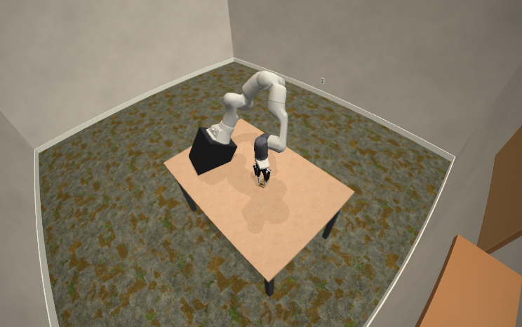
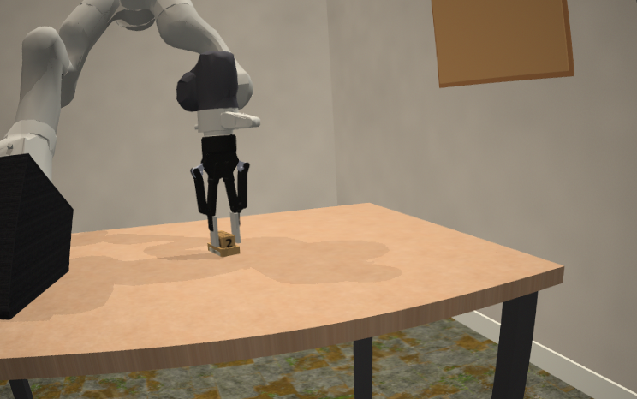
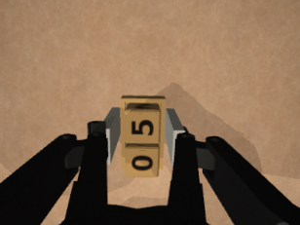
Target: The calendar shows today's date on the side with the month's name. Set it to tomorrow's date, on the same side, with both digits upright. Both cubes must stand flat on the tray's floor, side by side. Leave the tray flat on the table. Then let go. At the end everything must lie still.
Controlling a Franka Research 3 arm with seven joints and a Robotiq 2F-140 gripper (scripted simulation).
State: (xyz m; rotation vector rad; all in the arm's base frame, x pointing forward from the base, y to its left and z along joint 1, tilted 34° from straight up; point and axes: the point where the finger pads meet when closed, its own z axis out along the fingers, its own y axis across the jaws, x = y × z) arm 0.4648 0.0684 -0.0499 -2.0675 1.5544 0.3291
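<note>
Right now the cube is 3 cm to the left of my hand, 3 cm below it and 1 cm behind it. The rest, counted from my hand: wooden calendar tray: 4 cm below, 2 cm to the left, 1 cm behind.
</note>
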